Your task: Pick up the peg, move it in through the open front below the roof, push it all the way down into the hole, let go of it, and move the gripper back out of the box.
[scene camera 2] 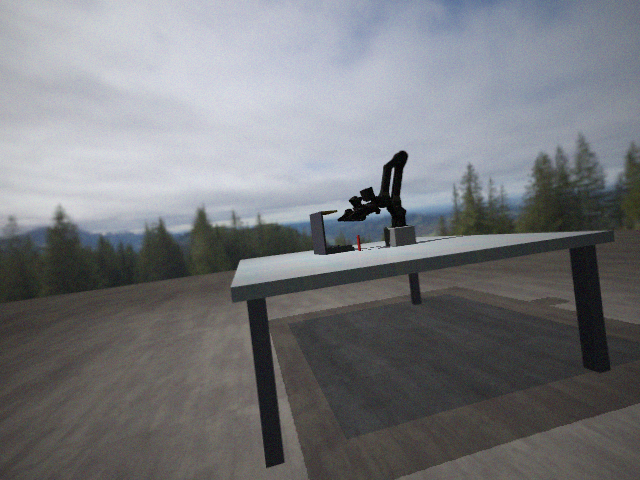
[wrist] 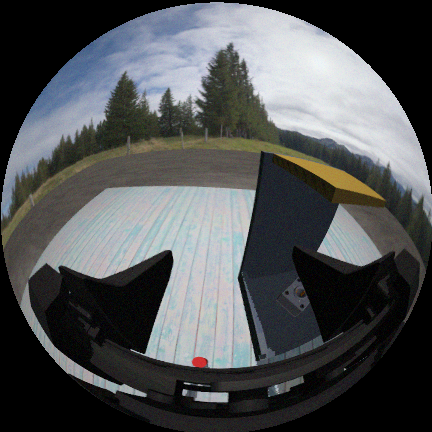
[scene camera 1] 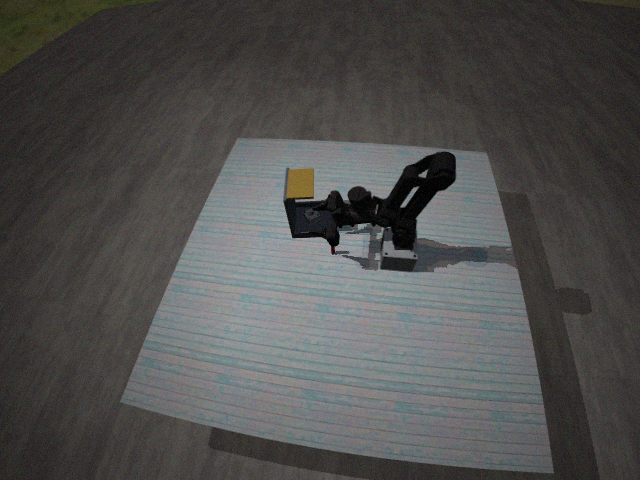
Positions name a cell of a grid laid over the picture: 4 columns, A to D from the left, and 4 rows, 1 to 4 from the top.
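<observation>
You'd find my gripper (scene camera 1: B2) open and empty, and the wrist view (wrist: C3) has it too. There's a dark box (scene camera 1: B2) as well, and it also appears in the wrist view (wrist: C4).
</observation>
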